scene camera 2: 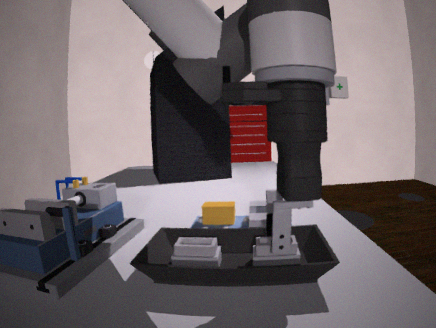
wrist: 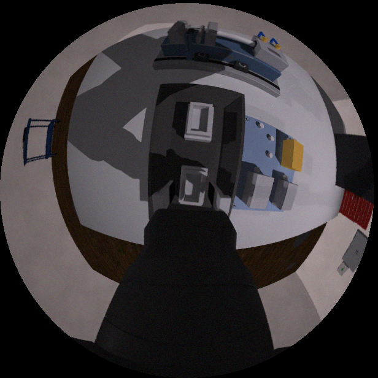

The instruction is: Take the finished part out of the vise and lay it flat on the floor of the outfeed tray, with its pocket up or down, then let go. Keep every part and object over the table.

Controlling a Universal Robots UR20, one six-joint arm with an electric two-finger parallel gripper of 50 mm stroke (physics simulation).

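Frame: origin at the arm's base, x back, y left, z down, level; centimetres.
Where they show: gripper, between the fingertips: (scene camera 2: pixel 276 244).
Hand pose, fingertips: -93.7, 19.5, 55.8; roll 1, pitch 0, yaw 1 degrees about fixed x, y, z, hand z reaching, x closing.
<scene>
Things, the pixels of their top centre, and the offset from my fingertips, as dx, dy, dz. "*": a spot on its surface instead.
- grey finished part, centre of its top: (scene camera 2: pixel 276 240) +0.2, -0.1, -0.5
- second grey part, centre of its top: (scene camera 2: pixel 196 241) +1.0, -10.4, -0.5
- grey vise, centre of its top: (scene camera 2: pixel 57 194) +7.2, -34.3, -5.8
- yellow block, centre of its top: (scene camera 2: pixel 218 204) +22.1, -7.8, -0.2
- grey rail, a spot on its surface: (scene camera 2: pixel 95 257) * +1.1, -25.5, +2.5
The grey finished part (scene camera 2: pixel 262 248) (wrist: pixel 194 189) lies flat in the dark outfeed tray (scene camera 2: pixel 225 276) (wrist: pixel 170 94), pocket up, toward the tray's right end in the scene view. My gripper (scene camera 2: pixel 281 246) (wrist: pixel 191 187) is open and still low over this part, with one finger on each side of it; in the wrist view a gap shows between the part and each finger. A second grey part (scene camera 2: pixel 196 254) (wrist: pixel 200 122) with its pocket up lies apart from it in the same tray. The blue and grey vise (scene camera 2: pixel 22 252) (wrist: pixel 225 51) stands at the left in the scene view.
A blue plate (wrist: pixel 256 156) with pegs lies beside the tray, bearing a yellow block (scene camera 2: pixel 218 213) (wrist: pixel 292 154) and two grey blocks (wrist: pixel 258 189) (wrist: pixel 284 193). A grey rail (scene camera 2: pixel 95 257) (wrist: pixel 215 71) runs along the vise's near side. The tray walls rise around the fingers.
</scene>
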